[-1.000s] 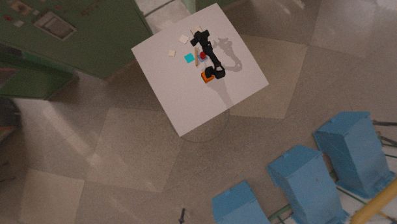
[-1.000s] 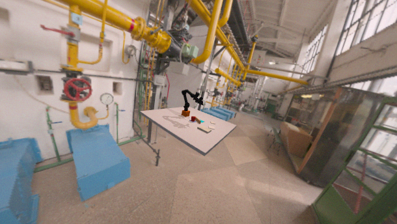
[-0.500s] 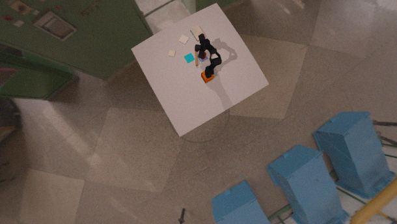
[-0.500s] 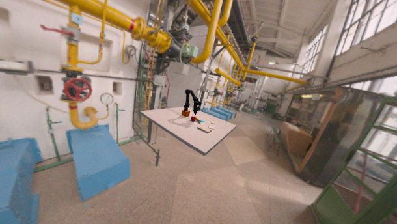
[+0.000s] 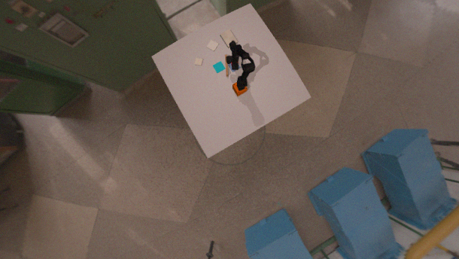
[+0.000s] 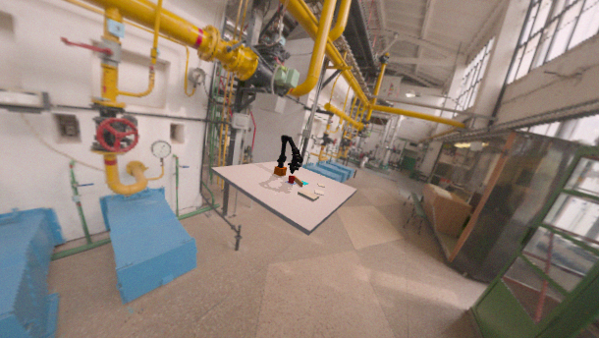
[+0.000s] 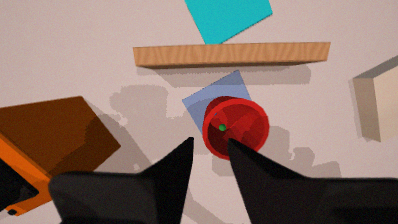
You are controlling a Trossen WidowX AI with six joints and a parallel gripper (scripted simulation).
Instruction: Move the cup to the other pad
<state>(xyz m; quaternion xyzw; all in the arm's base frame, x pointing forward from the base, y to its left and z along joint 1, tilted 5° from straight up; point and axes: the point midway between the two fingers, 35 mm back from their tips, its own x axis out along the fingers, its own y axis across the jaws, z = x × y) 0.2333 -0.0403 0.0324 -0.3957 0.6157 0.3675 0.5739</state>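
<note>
My gripper tip is 30 mm short of the red cup, 20 mm to the left of it and 60 mm above it. The rest, counted from my gripper tip: cyan pad: 90 mm ahead, 140 mm to the left, 110 mm below; pale blue pad: 30 mm ahead, 10 mm to the right, 110 mm below; green marble: 20 mm ahead, 30 mm to the right, 80 mm below.
</note>
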